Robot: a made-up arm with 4 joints.
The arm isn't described. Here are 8 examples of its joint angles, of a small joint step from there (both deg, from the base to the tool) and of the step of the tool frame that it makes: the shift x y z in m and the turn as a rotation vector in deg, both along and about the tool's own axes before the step.
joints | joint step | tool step
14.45 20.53 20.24 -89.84 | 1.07 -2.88 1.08 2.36 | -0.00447 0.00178 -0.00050 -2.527 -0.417 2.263
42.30 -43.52 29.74 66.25 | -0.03 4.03 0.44 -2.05 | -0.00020 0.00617 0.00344 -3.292 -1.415 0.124
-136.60 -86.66 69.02 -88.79 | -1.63 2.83 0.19 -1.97 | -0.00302 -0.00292 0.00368 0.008 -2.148 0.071
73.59 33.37 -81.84 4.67 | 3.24 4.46 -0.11 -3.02 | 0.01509 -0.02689 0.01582 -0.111 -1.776 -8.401
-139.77 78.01 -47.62 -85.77 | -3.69 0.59 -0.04 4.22 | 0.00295 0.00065 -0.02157 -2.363 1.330 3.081
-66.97 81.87 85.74 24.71 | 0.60 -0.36 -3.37 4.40 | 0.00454 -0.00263 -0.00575 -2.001 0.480 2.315
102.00 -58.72 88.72 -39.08 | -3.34 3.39 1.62 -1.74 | -0.00344 -0.00092 0.00668 -2.159 1.404 3.053
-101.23 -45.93 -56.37 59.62 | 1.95 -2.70 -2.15 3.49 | -0.00964 0.00383 -0.00856 -0.454 3.834 2.779
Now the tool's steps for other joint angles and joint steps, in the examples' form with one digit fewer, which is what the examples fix.
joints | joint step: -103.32 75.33 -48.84 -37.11 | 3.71 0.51 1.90 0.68
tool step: -0.0020 0.0044 0.0261 2.64 -2.37 2.24
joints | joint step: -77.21 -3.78 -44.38 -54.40 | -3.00 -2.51 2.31 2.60
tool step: -0.0159 0.0138 -0.0087 0.12 2.53 7.96
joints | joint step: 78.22 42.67 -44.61 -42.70 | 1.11 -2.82 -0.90 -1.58
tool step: -0.0013 0.0004 -0.0002 -2.68 -1.69 -0.57
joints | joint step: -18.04 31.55 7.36 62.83 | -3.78 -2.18 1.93 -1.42
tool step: -0.0069 -0.0074 -0.0071 5.46 -2.14 -0.73
